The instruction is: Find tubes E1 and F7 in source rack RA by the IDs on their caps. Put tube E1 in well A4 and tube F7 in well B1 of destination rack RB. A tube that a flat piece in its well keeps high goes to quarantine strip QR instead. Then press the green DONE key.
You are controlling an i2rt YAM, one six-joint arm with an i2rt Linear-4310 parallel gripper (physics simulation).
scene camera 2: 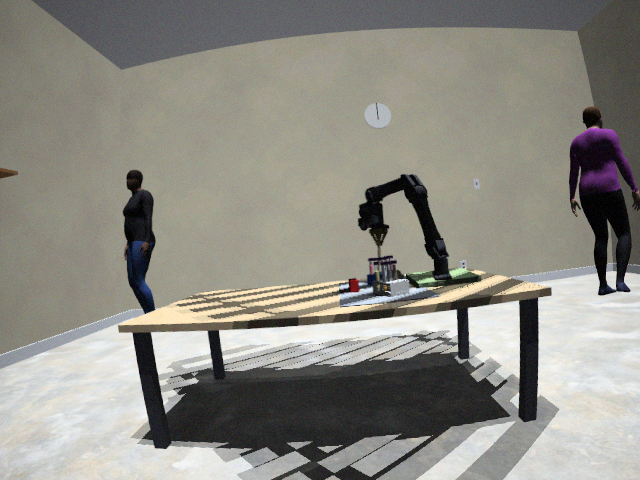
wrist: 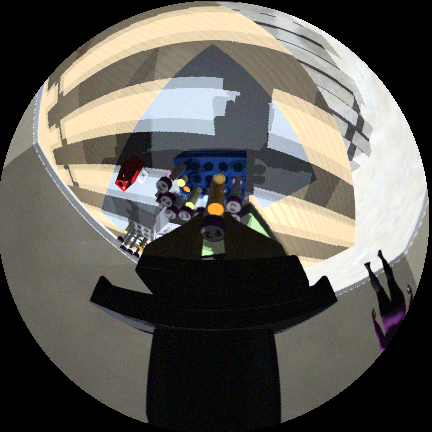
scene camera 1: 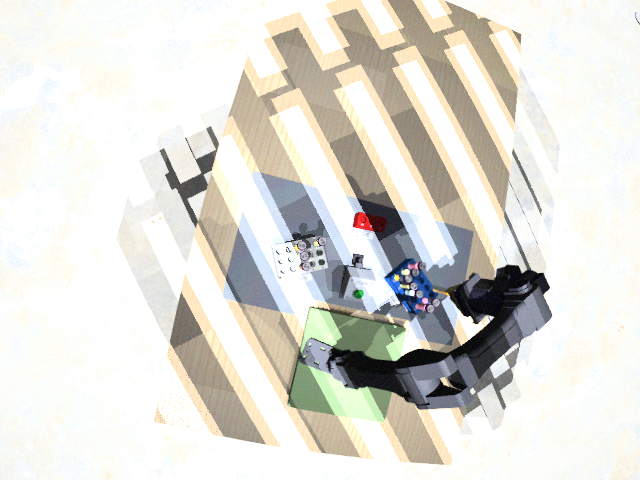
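Where they show: gripper, between the fingertips: [scene camera 2: 379,245] [wrist: 213,217] [scene camera 1: 449,293]; arm's base, origin of its link: [scene camera 2: 441,276] [scene camera 1: 337,362].
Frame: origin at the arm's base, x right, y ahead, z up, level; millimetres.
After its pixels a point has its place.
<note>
My gripper [scene camera 1: 450,295] @[x 148, y 273, z 152 mm] [scene camera 2: 378,244] @[x 148, y 273, z 152 mm] [wrist: 213,217] @[x 148, y 273, z 152 mm] is shut on an upright tube [scene camera 1: 440,292] @[x 143, y 271, z 116 mm] [scene camera 2: 378,251] @[x 140, y 280, z 125 mm] [wrist: 217,192] @[x 154, y 283, z 126 mm] with orange contents. Its dark purple cap seems to read F7. The tube is held above the blue rack [scene camera 1: 393,278] [wrist: 210,155], which holds several capped tubes; part of the rack is hidden behind tubes and fingers. A white and grey rack [scene camera 1: 285,258] @[x -241, y 198, z 25 mm] with several tubes stands farther left in scene camera 1. The red strip [scene camera 1: 369,222] @[x -66, y 386, z -20 mm] [scene camera 2: 353,285] @[x -109, y 376, z 4 mm] [wrist: 129,173] @[x -42, y 374, z 25 mm] lies behind, between them. The green key [scene camera 1: 358,293] @[x -36, y 190, z 47 mm] is on a grey console. Rack labels and E1 are not readable.
The console [scene camera 1: 349,279] @[x -74, y 213, z 54 mm] stands between the racks, with a small black block [scene camera 1: 357,259] @[x -58, y 278, z -18 mm] behind it. Racks and strip stand on a blue-grey mat [scene camera 1: 248,242] @[x -345, y 200, z -25 mm] [wrist: 240,130] @[x 196, y 316, z -25 mm]. The arm's base is on a green mat [scene camera 1: 310,382] @[x -47, y -77, z -3 mm]. Tall tubes crowd one side of the blue rack.
</note>
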